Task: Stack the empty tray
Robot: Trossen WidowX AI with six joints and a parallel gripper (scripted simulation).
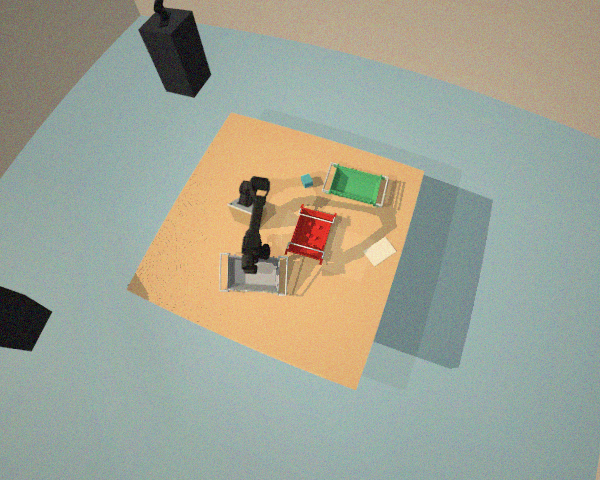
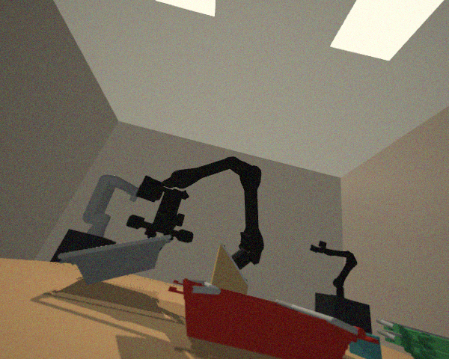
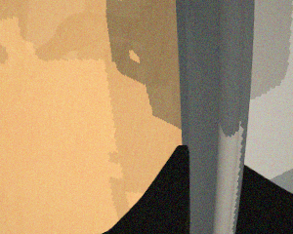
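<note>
The grey tray is 7 cm to the right of my gripper tip and 2 cm ahead of it. From my gripper tip the other things lie so: teal block: 56 cm to the left, 6 cm below, 6 cm ahead; flat piece: 58 cm ahead, 30 cm to the left, 8 cm below.
</note>
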